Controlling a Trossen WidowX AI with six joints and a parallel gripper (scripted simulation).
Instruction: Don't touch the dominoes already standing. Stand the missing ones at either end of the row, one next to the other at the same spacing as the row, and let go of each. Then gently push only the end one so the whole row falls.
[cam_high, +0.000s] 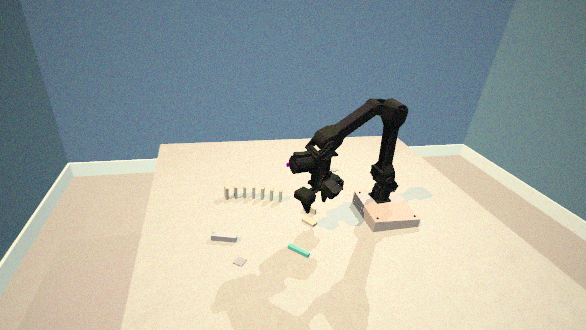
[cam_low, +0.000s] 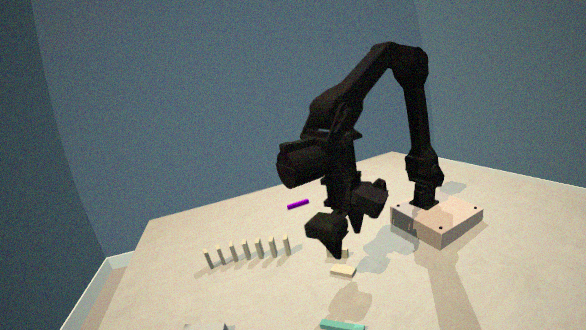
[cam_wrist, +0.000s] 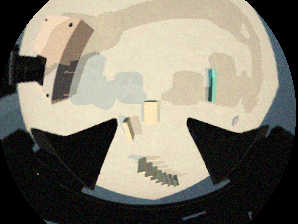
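Right now my gripper tip is 10 cm short of the teal bar, 11 cm to the right of it and 7 cm above it. Also, from my gripper tip: purple bar: 10 cm behind, 41 cm to the right, 7 cm below; then grey block: 31 cm ahead, 2 cm to the right, 7 cm below.
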